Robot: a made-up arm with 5 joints. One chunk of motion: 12 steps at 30 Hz.
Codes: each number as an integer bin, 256 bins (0 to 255) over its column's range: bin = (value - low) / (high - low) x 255, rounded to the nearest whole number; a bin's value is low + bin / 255 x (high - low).
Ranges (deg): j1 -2..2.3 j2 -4.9..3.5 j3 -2.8..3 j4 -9.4..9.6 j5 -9.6..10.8
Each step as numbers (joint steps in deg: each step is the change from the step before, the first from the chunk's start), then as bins.
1 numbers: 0.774 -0.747 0.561 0.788 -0.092
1 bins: 165 126 148 137 119
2 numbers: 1.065 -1.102 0.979 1.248 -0.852
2 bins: 182 115 166 143 109
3 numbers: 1.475 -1.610 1.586 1.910 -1.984
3 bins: 206 100 193 152 95
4 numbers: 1.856 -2.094 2.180 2.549 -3.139
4 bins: 229 85 219 160 81
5 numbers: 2.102 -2.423 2.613 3.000 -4.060
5 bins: 243 75 238 166 69
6 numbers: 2.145 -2.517 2.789 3.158 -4.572
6 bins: 246 72 246 169 63
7 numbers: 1.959 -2.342 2.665 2.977 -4.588
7 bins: 235 78 240 166 63
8 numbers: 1.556 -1.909 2.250 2.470 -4.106
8 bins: 211 91 222 159 69
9 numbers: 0.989 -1.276 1.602 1.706 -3.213
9 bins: 177 110 194 149 80
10 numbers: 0.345 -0.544 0.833 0.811 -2.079
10 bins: 139 132 160 137 94
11 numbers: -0.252 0.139 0.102 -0.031 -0.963
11 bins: 104 153 128 126 108
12 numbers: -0.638 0.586 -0.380 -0.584 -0.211
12 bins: 81 167 106 118 117
